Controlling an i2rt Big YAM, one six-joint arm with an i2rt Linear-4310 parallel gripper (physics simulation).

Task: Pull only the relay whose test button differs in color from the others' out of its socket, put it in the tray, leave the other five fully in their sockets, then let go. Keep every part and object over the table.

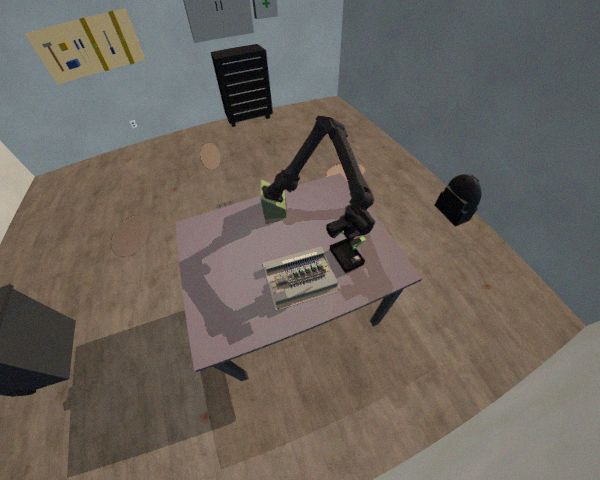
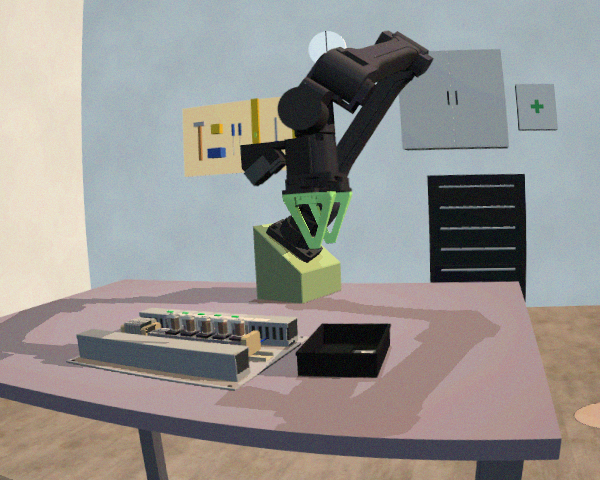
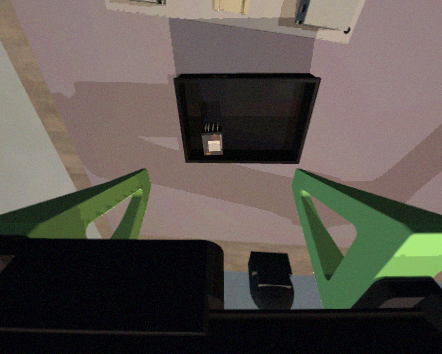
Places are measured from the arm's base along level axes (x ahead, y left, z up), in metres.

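Where they show: gripper, fingertip midpoint: [image 1: 348, 241] [image 2: 323, 245] [image 3: 221, 176]; arm's base, link origin: [image 1: 272, 194] [image 2: 293, 242].
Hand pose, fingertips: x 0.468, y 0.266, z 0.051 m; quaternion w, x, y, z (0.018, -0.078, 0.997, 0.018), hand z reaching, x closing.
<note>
Things, the pixels of their top centre, and the offset from my fingertips.
- single relay, top centre: [image 2: 362, 352] [image 3: 212, 142] [image 1: 356, 258] 0.057 m left, 0.010 m ahead, 0.149 m down
- black tray, top centre: [image 3: 243, 126] [image 2: 347, 337] [image 1: 347, 253] 0.021 m left, 0.027 m back, 0.138 m down
- panel, top centre: [image 2: 187, 346] [image 1: 300, 275] 0.237 m right, 0.017 m ahead, 0.163 m down
- tan block, top centre: [image 2: 250, 334] 0.119 m right, 0.012 m ahead, 0.133 m down
A single relay [image 3: 213, 142] [image 1: 356, 258] lies on its side in the black tray [image 3: 308, 125] [image 1: 332, 251] [image 2: 337, 363], near one corner, with its pins showing and a small orange spot at its edge. Several relays [image 2: 205, 325] with green test buttons stand upright in a row on the panel [image 1: 306, 297] [image 2: 270, 356]. How deep they sit in their sockets cannot be told. My gripper [image 3: 221, 176] [image 2: 322, 245] is open and empty, its green fingers wide apart, well above the table and clear of the tray and the relay.
Grey wire ducts [image 2: 162, 354] run along both long sides of the panel, and a tan block [image 2: 251, 341] stands at the end of the relay row. The tray stands close beside the panel. The arm's green base block [image 2: 320, 285] [image 1: 273, 207] stands at the table's far edge.
</note>
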